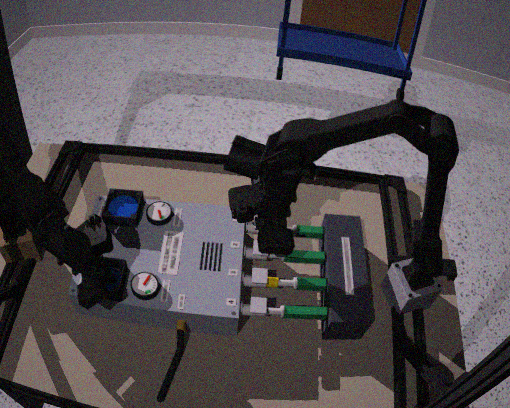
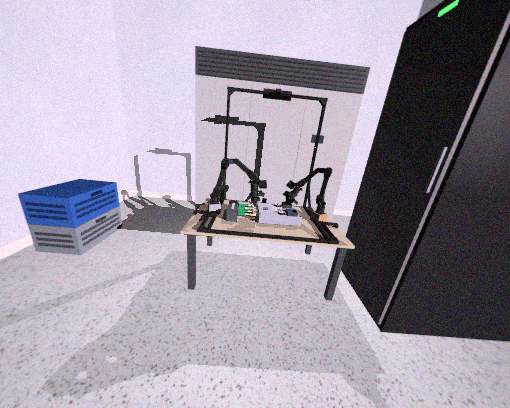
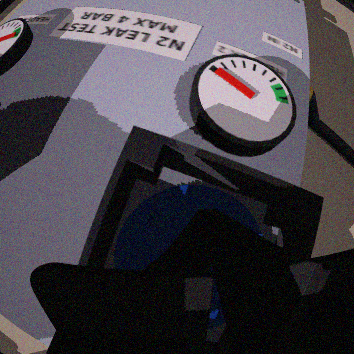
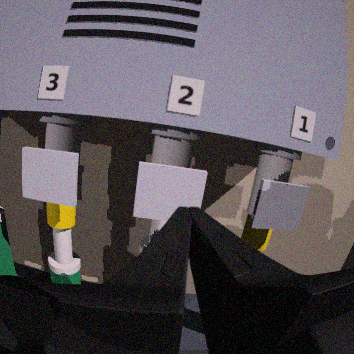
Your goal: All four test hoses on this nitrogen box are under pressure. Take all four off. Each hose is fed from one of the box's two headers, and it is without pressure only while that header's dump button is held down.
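Places are measured from the left arm's base along level axes (x ahead, y left, z up), in centimetres.
Where they show: left gripper, between the fingertips: (image 1: 115, 282) (image 3: 206, 218); right gripper, between the fingertips: (image 2: 254, 206) (image 4: 186, 216); left arm's base, origin of its link: (image 1: 14, 227) (image 2: 319, 212); right arm's base, origin of its link: (image 1: 418, 276) (image 2: 214, 202).
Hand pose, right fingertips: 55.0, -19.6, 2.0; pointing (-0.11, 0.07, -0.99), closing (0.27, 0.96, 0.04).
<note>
Each offset is from my right fingertips to the top centre of the thing, as dx, dy, dz. "spot": to the spot under its first point.
The grey nitrogen box (image 1: 193, 279) (image 2: 279, 215) (image 3: 105, 116) (image 4: 225, 63) lies on the table. Four green hoses (image 1: 310, 231) (image 1: 306, 257) (image 1: 311, 283) (image 1: 306, 312) run from its right side into a black block {spot: +17.9, -5.7, -2.3} (image 1: 348, 243). My left gripper (image 1: 99, 279) (image 3: 206, 218) is shut with its tips on the lower blue dump button {-33.5, -0.7, -2.1} (image 3: 154, 225). The gauge {spot: -26.2, -3.6, -0.9} (image 3: 242, 102) (image 1: 145, 284) beside it shows a red needle away from its green mark. My right gripper (image 1: 271, 244) (image 4: 186, 216) is shut and empty, tips just below the white tag of port 2 {spot: -0.4, -0.5, -2.7} (image 4: 170, 191). Its fingers hide hose 2's coupling.
A second blue dump button {-26.1, +16.8, -0.8} (image 1: 125, 206) and gauge (image 1: 159, 212) sit at the box's far left corner. Ports 1 and 3 show yellow collars (image 4: 258, 239) (image 4: 60, 215). A black inlet hose {spot: -24.0, -17.1, -9.2} (image 1: 174, 356) leaves the box's near side. A black frame (image 1: 152, 153) rims the table. A blue cart (image 1: 342, 48) stands behind.
</note>
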